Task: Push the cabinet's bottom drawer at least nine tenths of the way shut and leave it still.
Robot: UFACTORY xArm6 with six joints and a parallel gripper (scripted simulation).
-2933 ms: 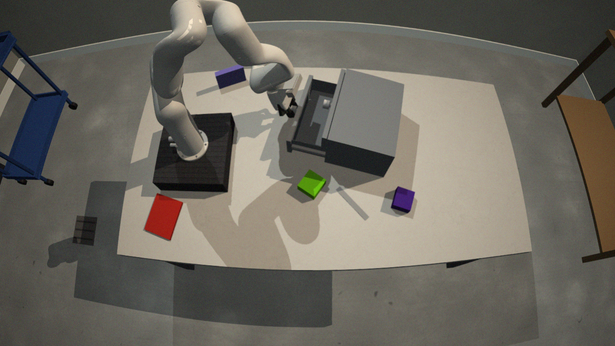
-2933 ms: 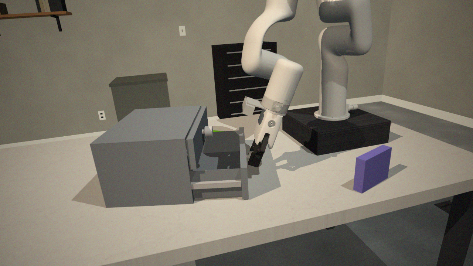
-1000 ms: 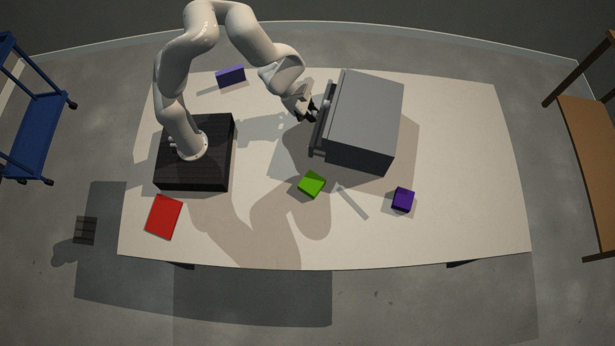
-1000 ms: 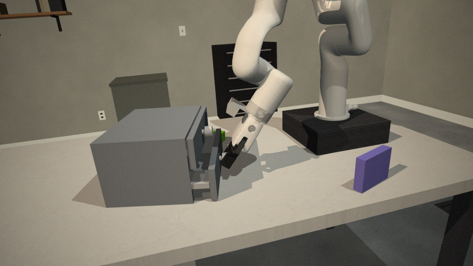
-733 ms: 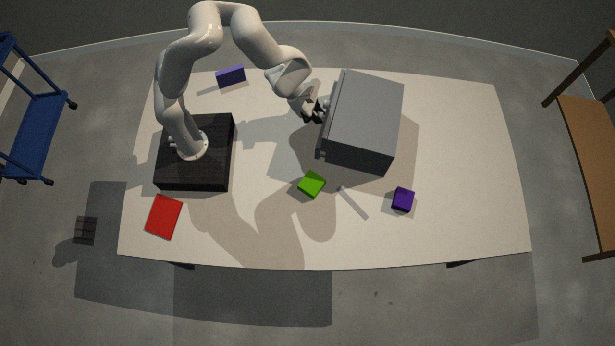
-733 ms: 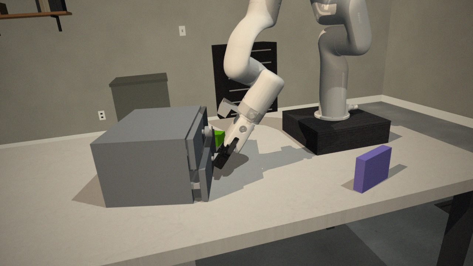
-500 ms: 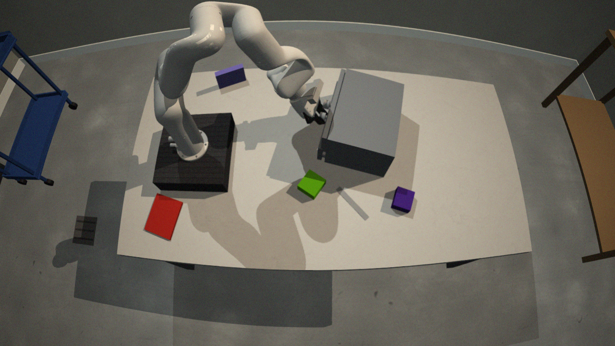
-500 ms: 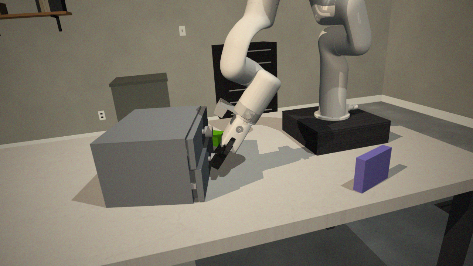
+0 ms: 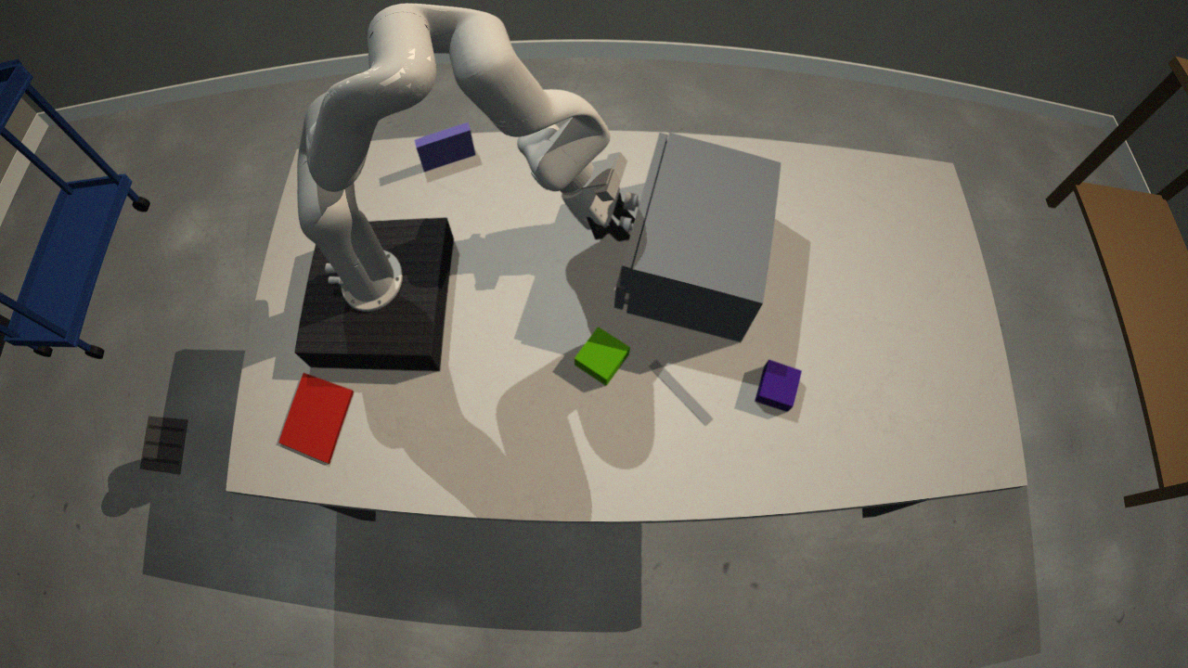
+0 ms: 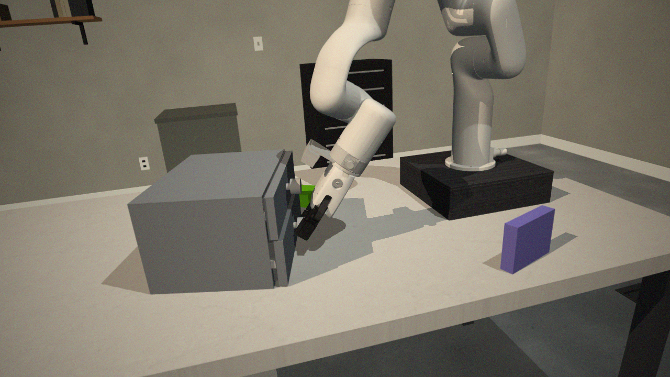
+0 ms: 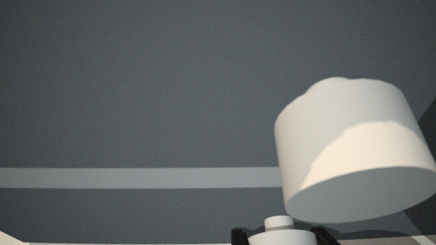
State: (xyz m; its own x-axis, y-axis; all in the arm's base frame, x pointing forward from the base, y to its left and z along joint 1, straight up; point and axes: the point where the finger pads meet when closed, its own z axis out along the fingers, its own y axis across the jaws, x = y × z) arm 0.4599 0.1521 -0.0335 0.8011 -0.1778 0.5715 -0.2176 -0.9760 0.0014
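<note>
Right now the drawer is 13 cm ahead of my hand, 3 cm to the right of it and 2 cm below it. From my hand the other things lie so: grey cabinet (14 cm ahead, 3 cm to the right, 3 cm above); green block (3 cm behind, 25 cm to the right, 3 cm below); purple cube (30 cm ahead, 30 cm to the right, 3 cm below).
</note>
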